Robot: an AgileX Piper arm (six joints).
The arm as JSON. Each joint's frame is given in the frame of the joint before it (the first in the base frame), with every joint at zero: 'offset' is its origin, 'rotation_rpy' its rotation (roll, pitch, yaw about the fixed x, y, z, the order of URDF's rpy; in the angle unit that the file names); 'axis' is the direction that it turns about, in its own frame. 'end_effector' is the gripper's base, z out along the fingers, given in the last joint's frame.
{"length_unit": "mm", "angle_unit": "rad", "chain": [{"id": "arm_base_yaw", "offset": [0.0, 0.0, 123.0], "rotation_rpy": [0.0, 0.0, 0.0], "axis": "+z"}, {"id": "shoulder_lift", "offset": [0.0, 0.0, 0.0], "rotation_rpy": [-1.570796, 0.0, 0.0], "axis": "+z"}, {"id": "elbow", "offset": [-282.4, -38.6, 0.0], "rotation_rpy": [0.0, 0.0, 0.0], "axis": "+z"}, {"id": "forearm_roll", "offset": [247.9, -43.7, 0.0], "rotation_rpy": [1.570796, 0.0, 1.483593], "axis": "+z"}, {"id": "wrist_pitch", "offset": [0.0, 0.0, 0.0], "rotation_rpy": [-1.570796, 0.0, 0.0], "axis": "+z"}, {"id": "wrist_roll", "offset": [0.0, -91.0, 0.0], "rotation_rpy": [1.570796, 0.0, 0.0], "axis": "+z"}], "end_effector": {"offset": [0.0, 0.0, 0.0], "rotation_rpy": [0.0, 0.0, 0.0]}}
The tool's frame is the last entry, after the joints.
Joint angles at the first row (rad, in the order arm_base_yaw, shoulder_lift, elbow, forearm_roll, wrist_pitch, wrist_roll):
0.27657 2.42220 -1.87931 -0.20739 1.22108 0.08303
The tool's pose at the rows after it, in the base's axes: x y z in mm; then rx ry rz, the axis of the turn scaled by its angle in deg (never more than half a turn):
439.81 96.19 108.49 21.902 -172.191 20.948
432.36 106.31 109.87 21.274 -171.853 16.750
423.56 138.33 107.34 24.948 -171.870 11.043
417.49 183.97 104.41 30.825 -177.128 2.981
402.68 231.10 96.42 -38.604 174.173 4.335
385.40 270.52 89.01 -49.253 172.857 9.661
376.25 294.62 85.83 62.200 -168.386 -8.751
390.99 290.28 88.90 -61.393 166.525 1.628
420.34 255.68 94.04 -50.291 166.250 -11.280
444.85 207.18 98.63 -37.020 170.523 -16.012
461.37 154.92 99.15 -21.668 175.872 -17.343
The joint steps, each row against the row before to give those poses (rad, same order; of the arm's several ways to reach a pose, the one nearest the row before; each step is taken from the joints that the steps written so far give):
-0.01609 -0.05772 0.08486 -0.03266 0.00002 0.02209
0.01597 -0.01711 0.02450 0.05491 -0.00003 0.00086
0.06047 0.00229 0.00227 0.07349 -0.01571 -0.01066
0.08439 0.00385 -0.00003 0.07619 -0.12159 -0.00184
0.09214 0.02566 -0.01606 0.08069 -0.06072 -0.03906
0.07887 0.03970 -0.04621 0.07330 0.01573 -0.07589
0.05399 0.03612 -0.06024 -0.01067 0.03343 -0.09052
-0.00867 0.02352 -0.06254 -0.10186 0.01283 0.04054
-0.06294 0.00847 -0.03408 -0.17810 0.01455 0.13246
-0.10234 0.00003 -0.01684 -0.04530 0.04974 0.07051
-0.11168 -0.00002 -0.00235 0.00496 0.04852 0.06371

